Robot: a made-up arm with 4 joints. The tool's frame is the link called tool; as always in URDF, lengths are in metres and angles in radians. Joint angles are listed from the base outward.
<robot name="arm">
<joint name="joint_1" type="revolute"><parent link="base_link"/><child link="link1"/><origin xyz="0.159 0.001 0.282" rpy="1.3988 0.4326 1.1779"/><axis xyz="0 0 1"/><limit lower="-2.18" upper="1.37"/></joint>
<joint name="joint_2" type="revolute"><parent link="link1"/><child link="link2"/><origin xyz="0.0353 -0.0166 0.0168" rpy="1.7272 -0.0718 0.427"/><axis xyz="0 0 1"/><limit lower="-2.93" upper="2.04"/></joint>
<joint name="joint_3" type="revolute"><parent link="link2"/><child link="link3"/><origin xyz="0.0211 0.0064 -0.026" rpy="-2.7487 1.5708 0"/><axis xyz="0 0 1"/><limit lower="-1" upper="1.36"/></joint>
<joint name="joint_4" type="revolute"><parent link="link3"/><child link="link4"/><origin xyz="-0.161 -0.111 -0.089" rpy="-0.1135 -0.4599 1.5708"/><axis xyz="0 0 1"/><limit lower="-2.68" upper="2.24"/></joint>
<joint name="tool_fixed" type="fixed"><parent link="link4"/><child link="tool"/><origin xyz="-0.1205 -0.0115 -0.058" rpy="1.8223 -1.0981 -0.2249"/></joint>
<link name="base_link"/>
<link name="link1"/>
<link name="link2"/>
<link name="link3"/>
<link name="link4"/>
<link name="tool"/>
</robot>
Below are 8 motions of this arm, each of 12 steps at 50 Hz.
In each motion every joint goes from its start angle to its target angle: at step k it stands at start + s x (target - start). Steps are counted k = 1, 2, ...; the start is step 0. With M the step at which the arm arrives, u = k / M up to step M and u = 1 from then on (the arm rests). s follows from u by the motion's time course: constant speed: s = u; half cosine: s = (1 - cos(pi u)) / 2; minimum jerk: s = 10 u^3 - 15 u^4 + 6 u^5.
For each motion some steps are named. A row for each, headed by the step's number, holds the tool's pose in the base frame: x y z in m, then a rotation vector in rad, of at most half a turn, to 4 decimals.
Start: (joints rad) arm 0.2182 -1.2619 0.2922 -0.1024
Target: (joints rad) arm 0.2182 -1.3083 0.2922 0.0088
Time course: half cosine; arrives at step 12
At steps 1, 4, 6, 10, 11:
1: 0.0531 0.3246 0.2468 0.4083 -0.1094 -0.2694
4: 0.0499 0.3218 0.2491 0.4329 -0.1007 -0.2580
6: 0.0465 0.3186 0.2515 0.4592 -0.0911 -0.2457
10: 0.0408 0.3127 0.2555 0.5044 -0.0736 -0.2242
11: 0.0402 0.3121 0.2560 0.5096 -0.0716 -0.2217

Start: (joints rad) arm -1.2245 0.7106 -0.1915 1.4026
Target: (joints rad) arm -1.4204 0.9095 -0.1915 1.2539
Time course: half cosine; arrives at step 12
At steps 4, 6, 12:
4: 0.3272 -0.1027 0.1759 0.1077 -1.7877 -1.3894
6: 0.3301 -0.1153 0.1867 0.0410 -1.8509 -1.3806
12: 0.3344 -0.1380 0.2120 -0.0838 -1.9787 -1.3573

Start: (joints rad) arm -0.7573 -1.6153 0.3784 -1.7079
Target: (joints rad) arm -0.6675 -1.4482 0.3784 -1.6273
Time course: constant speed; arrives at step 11
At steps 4, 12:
4: -0.0240 0.0472 0.0022 -1.7903 -0.4470 0.3254
12: 0.0003 0.0765 -0.0126 -1.7460 -0.4209 0.1796

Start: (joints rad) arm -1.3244 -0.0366 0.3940 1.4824
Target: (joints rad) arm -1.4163 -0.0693 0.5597 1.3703
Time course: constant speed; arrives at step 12
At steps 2, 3, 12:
2: 0.2710 0.0064 0.0986 0.4826 -1.0052 -0.7542
3: 0.2716 0.0066 0.0979 0.4753 -1.0031 -0.7450
12: 0.2759 0.0090 0.0908 0.4106 -0.9837 -0.6628

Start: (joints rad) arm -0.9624 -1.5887 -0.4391 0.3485
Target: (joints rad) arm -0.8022 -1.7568 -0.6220 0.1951
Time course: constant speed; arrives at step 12
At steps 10, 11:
10: -0.0794 -0.0334 0.1133 -1.1564 0.3815 0.0008
11: -0.0802 -0.0383 0.1148 -1.1685 0.3741 0.0258

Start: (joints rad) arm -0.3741 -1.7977 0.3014 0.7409
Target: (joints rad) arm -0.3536 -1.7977 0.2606 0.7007
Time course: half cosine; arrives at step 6
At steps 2, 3, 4, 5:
2: -0.0306 0.1602 0.2311 0.5792 0.5335 -0.0100
3: -0.0316 0.1601 0.2292 0.5649 0.5263 -0.0058
4: -0.0325 0.1601 0.2273 0.5506 0.5191 -0.0017
5: -0.0332 0.1600 0.2259 0.5401 0.5138 0.0013

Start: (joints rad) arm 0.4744 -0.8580 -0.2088 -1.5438
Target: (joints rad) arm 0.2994 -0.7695 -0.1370 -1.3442
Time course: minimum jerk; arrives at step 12
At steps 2, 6, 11, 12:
2: 0.1056 0.2752 0.0839 -1.2413 -0.1760 -0.3449
6: 0.1182 0.2803 0.0761 -1.2055 -0.1183 -0.4026
11: 0.1337 0.2835 0.0667 -1.1676 -0.0663 -0.4718
12: 0.1339 0.2835 0.0666 -1.1672 -0.0658 -0.4726

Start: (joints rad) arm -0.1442 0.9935 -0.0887 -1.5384
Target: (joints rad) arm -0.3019 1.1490 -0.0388 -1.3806
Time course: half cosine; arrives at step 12
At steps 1, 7, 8, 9, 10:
1: 0.3679 -0.0004 -0.0126 -1.3770 1.3846 -1.8276
7: 0.3728 -0.0625 -0.0072 -1.3247 1.2968 -2.0927
8: 0.3731 -0.0748 -0.0048 -1.3138 1.2746 -2.1447
9: 0.3732 -0.0853 -0.0024 -1.3043 1.2541 -2.1892
10: 0.3731 -0.0933 -0.0004 -1.2969 1.2376 -2.2232

